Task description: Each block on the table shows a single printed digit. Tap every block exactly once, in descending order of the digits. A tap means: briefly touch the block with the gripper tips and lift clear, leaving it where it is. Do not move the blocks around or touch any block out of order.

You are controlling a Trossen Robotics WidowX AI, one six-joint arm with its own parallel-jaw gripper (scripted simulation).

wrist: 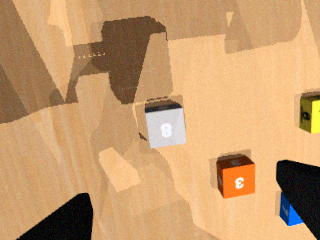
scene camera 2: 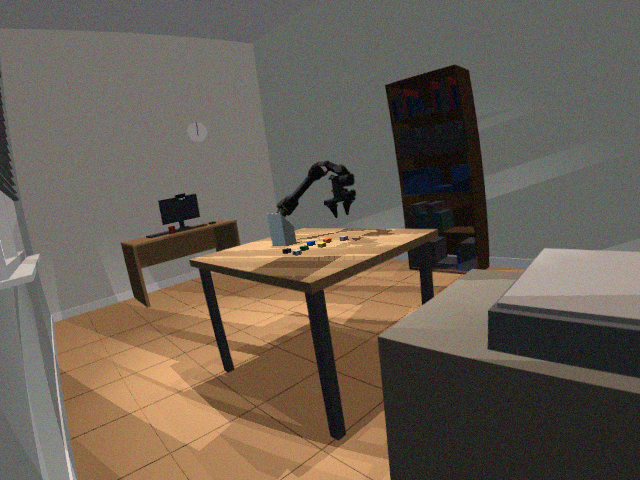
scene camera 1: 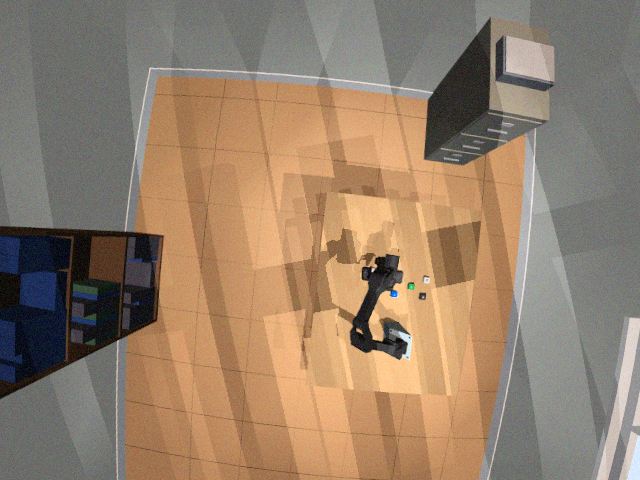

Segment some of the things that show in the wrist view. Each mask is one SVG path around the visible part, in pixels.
My gripper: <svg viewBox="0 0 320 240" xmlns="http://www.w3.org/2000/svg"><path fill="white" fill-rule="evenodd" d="M91 197L85 192L77 193L68 203L64 203L56 211L53 211L51 215L47 216L47 219L44 217L39 224L29 228L29 231L23 233L20 239L17 237L16 240L91 240L93 228ZM277 161L276 180L279 188L284 192L285 199L291 203L289 205L295 209L296 215L300 216L301 221L312 232L311 235L315 236L316 240L320 240L320 167L301 163L301 161L296 161L296 163L291 160Z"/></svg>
A grey block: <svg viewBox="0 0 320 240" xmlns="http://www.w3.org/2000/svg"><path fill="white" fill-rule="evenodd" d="M179 103L144 108L149 148L187 143L185 141L183 107Z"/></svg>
An orange block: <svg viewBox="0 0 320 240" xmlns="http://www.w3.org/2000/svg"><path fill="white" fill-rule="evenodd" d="M255 161L247 156L216 161L217 185L219 185L220 195L223 199L255 193Z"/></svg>
